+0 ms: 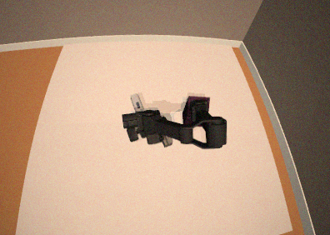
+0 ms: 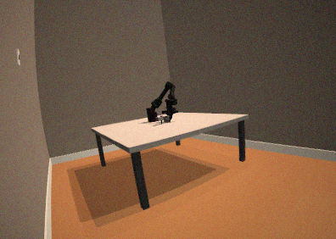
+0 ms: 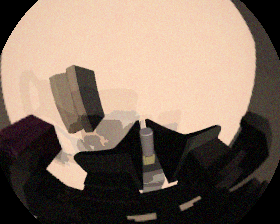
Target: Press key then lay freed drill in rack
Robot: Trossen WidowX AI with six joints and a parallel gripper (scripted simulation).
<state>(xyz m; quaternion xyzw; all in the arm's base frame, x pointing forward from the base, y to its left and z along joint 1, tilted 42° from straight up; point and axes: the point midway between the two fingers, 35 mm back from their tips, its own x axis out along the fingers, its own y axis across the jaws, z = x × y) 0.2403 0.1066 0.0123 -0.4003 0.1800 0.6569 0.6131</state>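
Right now the yellow drill is 2 cm ahead of my gripper tip, 5 cm to the right of it and 4 cm above it. Round my gripper tip: blue key 4 cm ahead, 14 cm to the right, 4 cm above; grey holder block 4 cm ahead, 12 cm to the right, 3 cm above.
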